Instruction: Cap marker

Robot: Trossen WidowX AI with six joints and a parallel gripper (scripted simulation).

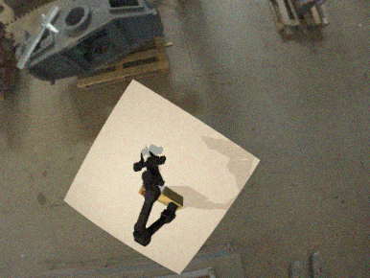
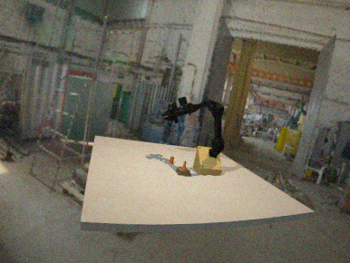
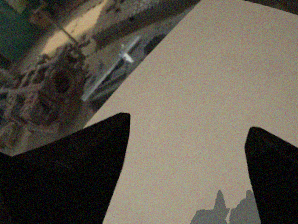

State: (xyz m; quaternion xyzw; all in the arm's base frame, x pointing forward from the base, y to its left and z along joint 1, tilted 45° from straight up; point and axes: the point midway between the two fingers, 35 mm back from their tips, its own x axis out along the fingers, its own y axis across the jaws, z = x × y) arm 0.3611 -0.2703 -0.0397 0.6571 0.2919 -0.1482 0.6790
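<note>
The orange cap lies 290 mm below my gripper tip, 150 mm to the left of it and 100 mm behind it. From my gripper tip the other things lie so: holder block: 340 mm to the left, 290 mm below, 140 mm behind.
</note>
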